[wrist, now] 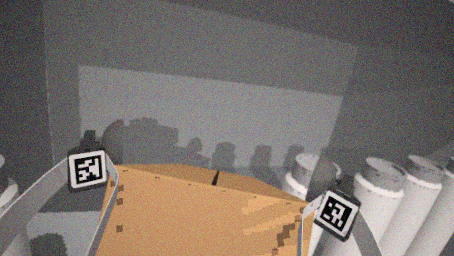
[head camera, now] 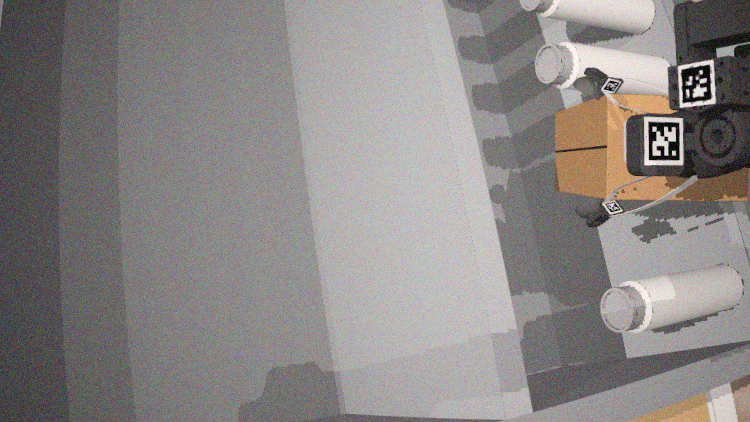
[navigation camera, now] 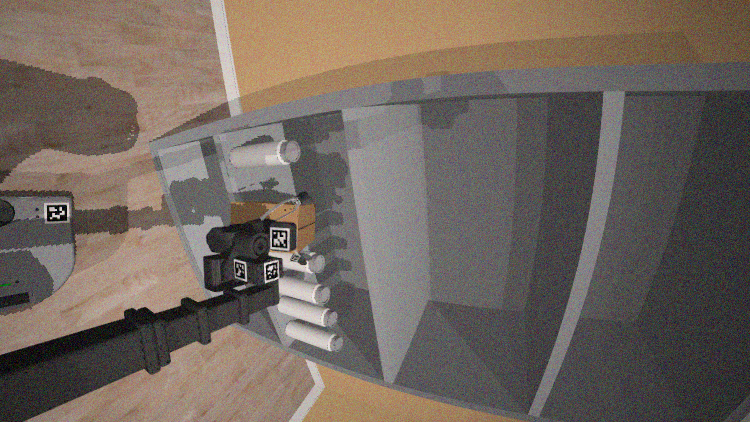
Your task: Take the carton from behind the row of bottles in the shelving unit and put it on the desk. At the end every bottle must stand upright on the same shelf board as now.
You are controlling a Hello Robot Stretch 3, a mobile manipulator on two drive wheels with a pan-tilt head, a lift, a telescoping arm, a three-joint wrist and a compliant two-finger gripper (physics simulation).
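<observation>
I can see my gripper here, along with a brown carton and a grey shelving unit. The wrist view has my gripper in it too, and the navigation camera view also shows the gripper.
</observation>
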